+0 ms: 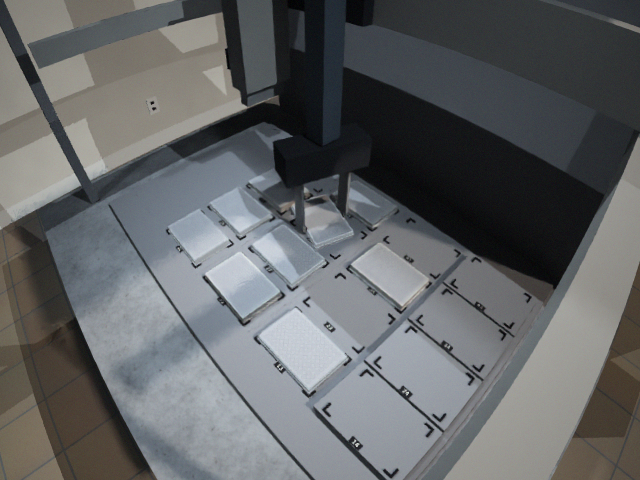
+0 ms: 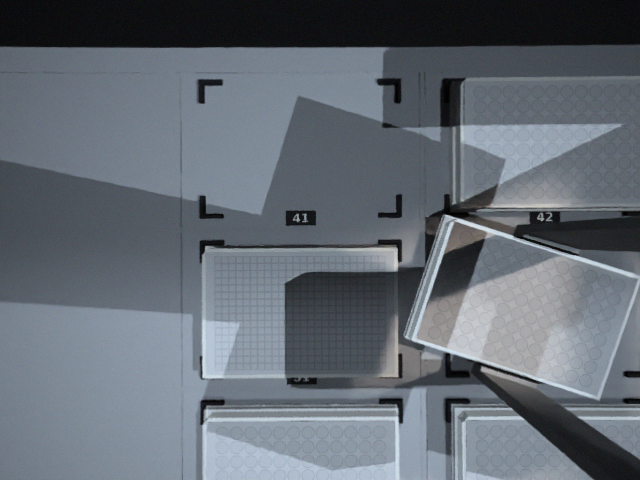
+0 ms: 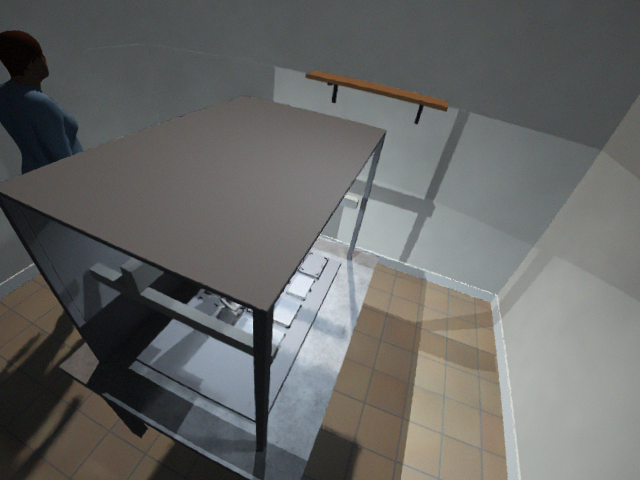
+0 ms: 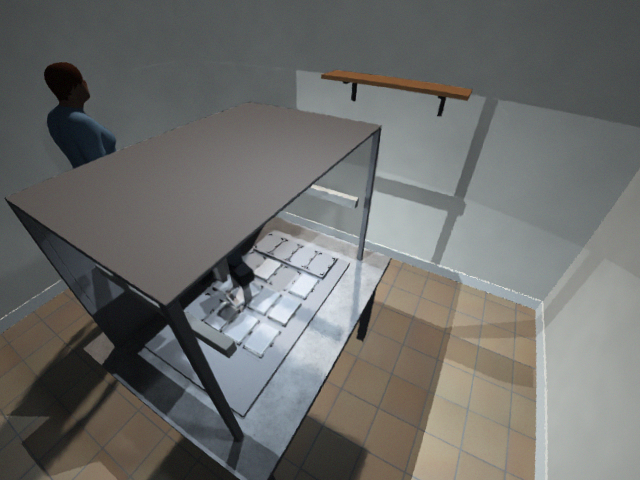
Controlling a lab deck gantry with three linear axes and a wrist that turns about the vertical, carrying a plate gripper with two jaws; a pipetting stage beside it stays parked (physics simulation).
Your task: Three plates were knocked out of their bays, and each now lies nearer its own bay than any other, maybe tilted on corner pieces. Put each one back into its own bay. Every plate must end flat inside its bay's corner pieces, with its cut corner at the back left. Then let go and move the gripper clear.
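Frame: origin at the robot's base, x ahead, y left, z up, level; metres.
Seen in the pictures: gripper, fingertip midpoint: point(image 1: 321, 219) point(image 2: 520, 307) point(image 4: 243, 293); robot's base, origin of the base link: point(image 1: 168, 231) point(image 4: 261, 357).
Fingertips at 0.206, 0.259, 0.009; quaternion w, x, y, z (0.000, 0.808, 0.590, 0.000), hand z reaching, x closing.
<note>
Offsets run from my fingertips to a thing's top centre, as dx, dy, dz. "pt": to the spot under its first point.
My gripper point(image 1: 323, 221) point(image 2: 529, 308) is shut on a clear plate @[-0.001, +0.000, +0.008] point(image 1: 329, 232) point(image 2: 573, 310) over bay 32, with a jaw against each long edge. The plate is turned so its right end points to the front. It looks very slightly raised; its exact height is hard to tell. It reaches past the bay's front-left corner piece @[pt -0.037, -0.042, -0.009] point(image 2: 457, 367). Its cut corner is not clear. Plate 42 @[+0.022, +0.105, +0.005] point(image 1: 369, 202) point(image 2: 547, 149) lies behind it and gridded plate 31 @[-0.142, -0.002, +0.005] point(image 1: 276, 187) point(image 2: 258, 320) to its left. Plate 33 @[+0.186, -0.002, +0.005] point(image 1: 390, 273) and plate 13 @[+0.186, -0.216, +0.005] point(image 1: 302, 348) look flat in their bays.
Plate 22 @[+0.022, -0.109, +0.005] point(image 1: 289, 253) point(image 2: 547, 449) is in front of the gripper. Plates 12 @[+0.022, -0.216, +0.005] point(image 1: 242, 286), 11 point(image 1: 199, 235) and 21 @[-0.142, -0.109, +0.005] point(image 1: 240, 209) point(image 2: 305, 449) stand nearby. Bay 23 @[pt +0.180, -0.096, -0.009] point(image 1: 351, 304) and bay 41 @[pt -0.188, +0.105, -0.009] point(image 2: 232, 149) hold no plate. The pipetting stage point(image 1: 258, 46) is at the left. A person point(image 3: 36, 118) point(image 4: 77, 124) stands behind the enclosure.
</note>
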